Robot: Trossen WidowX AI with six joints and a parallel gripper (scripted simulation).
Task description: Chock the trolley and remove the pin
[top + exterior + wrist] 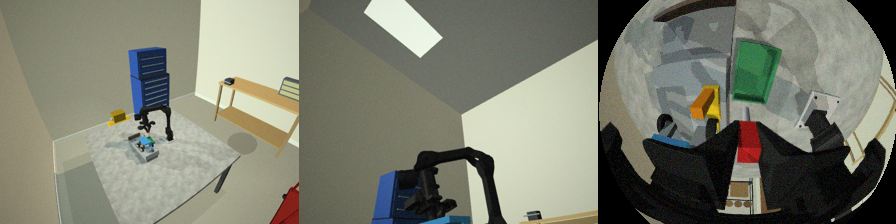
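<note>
Now: the green tray 10 mm behind my gripper tip and 140 mm below it. Round my gripper tip: blue-topped trolley 100 mm ahead, 110 mm to the left, 20 mm below; then yellow chock 50 mm ahead, 30 mm to the left, 50 mm below; then red-headed stop pin right at my gripper tip.
</note>
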